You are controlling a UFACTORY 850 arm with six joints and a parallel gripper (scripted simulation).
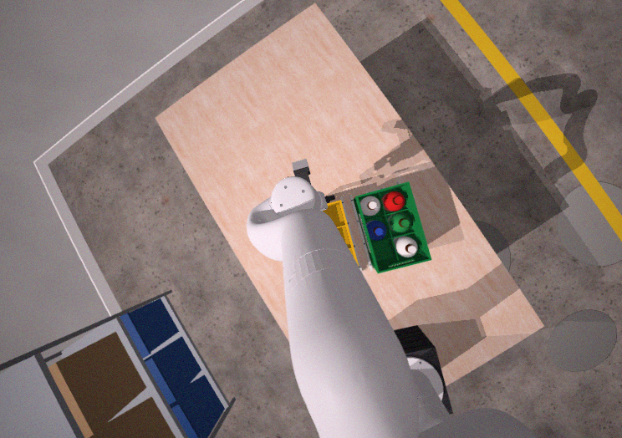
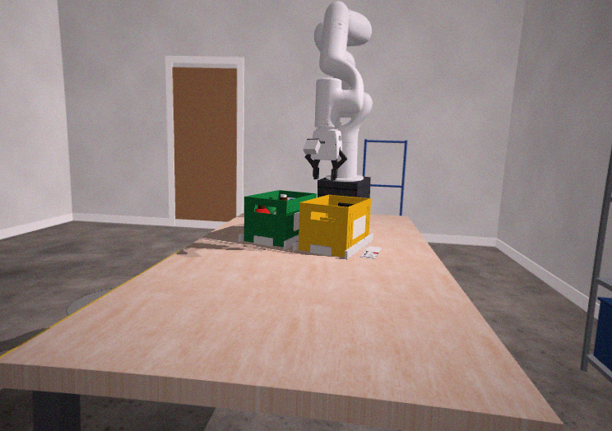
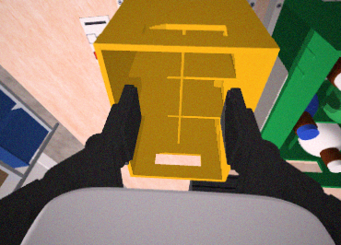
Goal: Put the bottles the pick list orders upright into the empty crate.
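Right now my hand is 250 mm to the left of the green bottle, 190 mm past it and 190 mm above it. Round my hand: pick list 280 mm below, 170 mm to the left, 80 mm behind; then blue-label bottle 190 mm below, 180 mm behind, 160 mm to the right; then yellow crate 200 mm below, 140 mm behind, 30 mm to the left.
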